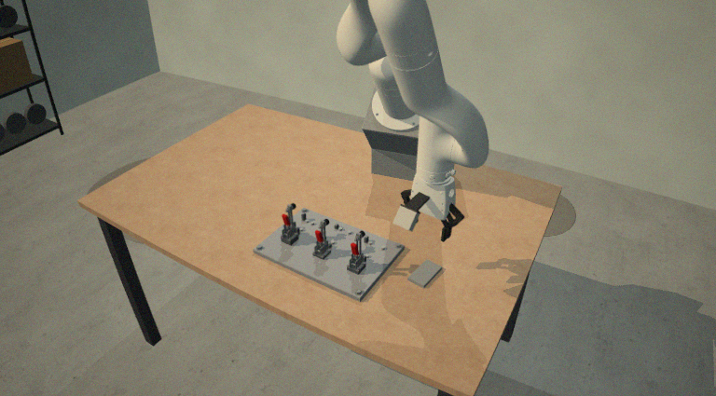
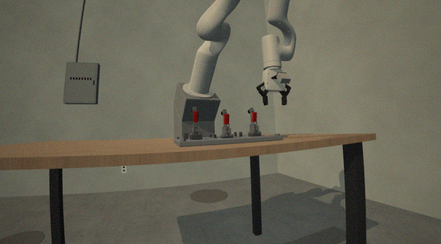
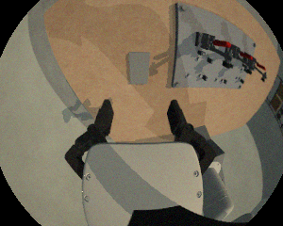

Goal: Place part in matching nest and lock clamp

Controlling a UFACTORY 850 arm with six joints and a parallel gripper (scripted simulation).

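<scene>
The flat grey part lies 150 mm below my hand. Also, from my hand: grey fixture plate 270 mm to the right, 150 mm below, 40 mm ahead.
</scene>
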